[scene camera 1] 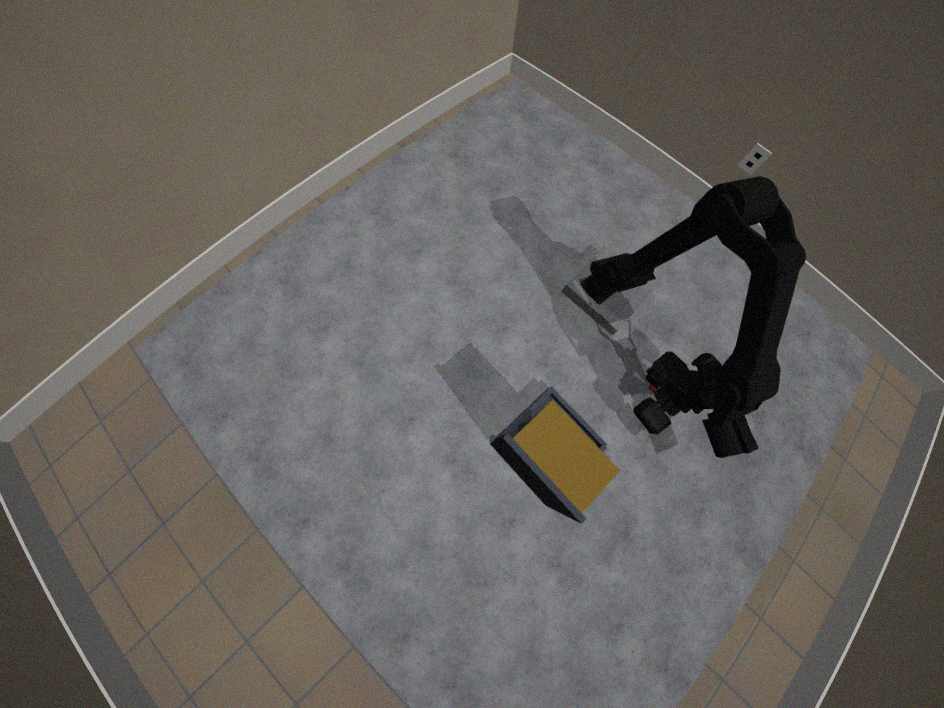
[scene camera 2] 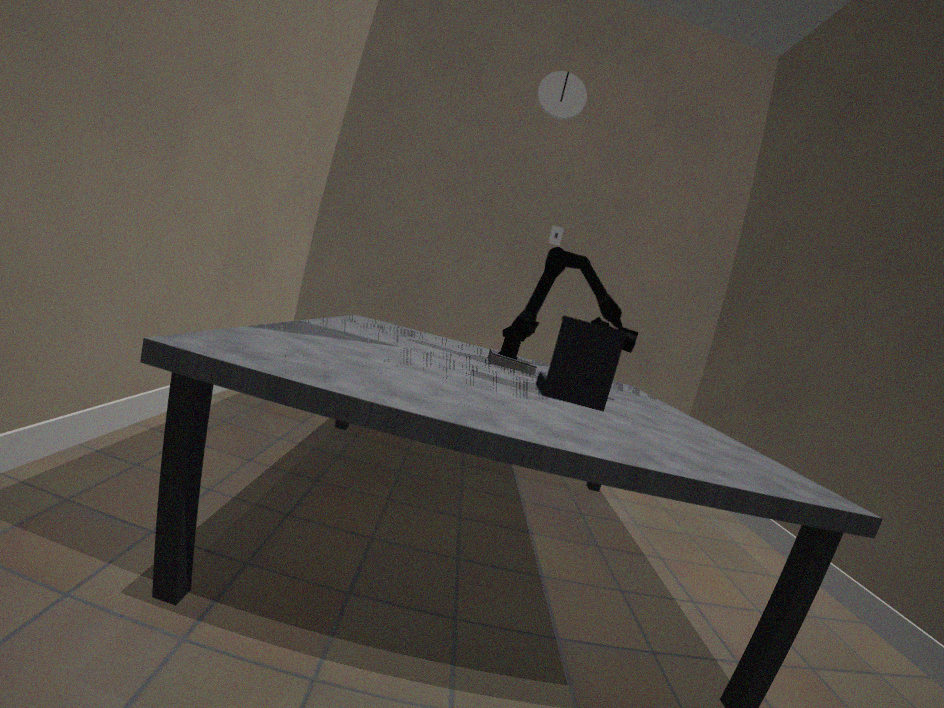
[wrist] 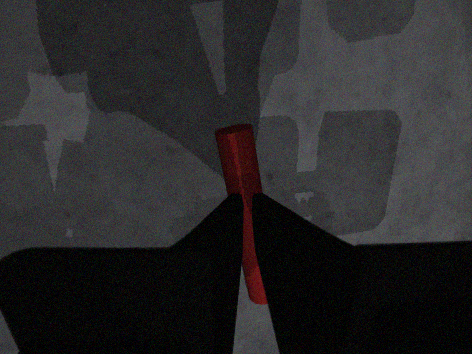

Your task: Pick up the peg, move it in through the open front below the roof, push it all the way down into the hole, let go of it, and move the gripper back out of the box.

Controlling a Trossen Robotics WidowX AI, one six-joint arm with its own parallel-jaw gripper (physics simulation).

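Seen in the pictures: gripper, between the fingertips: (scene camera 1: 662, 394) (wrist: 246, 204); arm's base, origin of its link: (scene camera 1: 598, 286) (scene camera 2: 507, 356).
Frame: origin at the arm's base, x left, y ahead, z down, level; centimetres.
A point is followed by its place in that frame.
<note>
The red peg (scene camera 1: 653, 388) {y 5.5, x 24.7, z 2.2 cm} (wrist: 240, 160) {y 5.1, x 25.0, z 2.0 cm} is between the fingers of my gripper (scene camera 1: 658, 394) {y 4.9, x 26.8, z 2.1 cm} (wrist: 246, 204) {y 4.9, x 26.8, z 2.1 cm}. In the wrist view its far end sticks out beyond the fingertips and a short piece shows below, between the fingers. I cannot tell whether the peg touches the table. My gripper is shut on it, beside the box and outside it. The box (scene camera 1: 533, 474) {y 40.0, x 18.9, z -14.7 cm} (scene camera 2: 583, 362) {y 40.0, x 19.5, z -7.1 cm} has dark walls and a yellow roof (scene camera 1: 568, 455) {y 34.7, x 19.7, z -16.9 cm}; in scene camera 1 its open side faces lower right. The roof hides the hole. In scene camera 2 the box hides the fingers and peg.
The arm's base (scene camera 1: 598, 285) {y 4.5, x 0.7, z -6.4 cm} (scene camera 2: 509, 348) {y 3.7, x 0.0, z -2.9 cm} stands on the grey table (scene camera 1: 343, 381) {y 57.4, x -16.4, z 3.3 cm} (scene camera 2: 343, 388) {y 85.5, x -20.1, z 3.3 cm}, above the box in scene camera 1. The arm's upper links arch high over the table. Shadows of the arm and gripper lie on the table around the peg.
</note>
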